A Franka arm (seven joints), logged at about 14 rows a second.
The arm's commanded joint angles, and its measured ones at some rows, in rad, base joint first. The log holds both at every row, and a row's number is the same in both.
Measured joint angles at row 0:
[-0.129 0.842 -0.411 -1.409 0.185 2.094 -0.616]
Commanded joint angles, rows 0 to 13:
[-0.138 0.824 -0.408 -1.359 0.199 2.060 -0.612]
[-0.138 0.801 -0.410 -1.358 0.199 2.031 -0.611]
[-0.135 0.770 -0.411 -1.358 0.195 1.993 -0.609]
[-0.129 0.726 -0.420 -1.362 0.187 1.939 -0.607]
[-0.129 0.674 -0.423 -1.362 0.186 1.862 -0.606]
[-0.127 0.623 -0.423 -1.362 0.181 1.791 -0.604]
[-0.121 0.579 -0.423 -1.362 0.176 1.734 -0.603]
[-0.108 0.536 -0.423 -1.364 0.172 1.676 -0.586]
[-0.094 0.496 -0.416 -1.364 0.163 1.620 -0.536]
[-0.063 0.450 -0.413 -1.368 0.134 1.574 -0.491]
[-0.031 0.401 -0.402 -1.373 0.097 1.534 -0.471]
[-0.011 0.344 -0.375 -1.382 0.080 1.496 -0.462]
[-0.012 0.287 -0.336 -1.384 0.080 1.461 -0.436]
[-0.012 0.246 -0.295 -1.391 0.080 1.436 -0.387]
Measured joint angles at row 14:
[-0.021 0.365 -0.360 -1.328 0.105 1.473 -0.461]
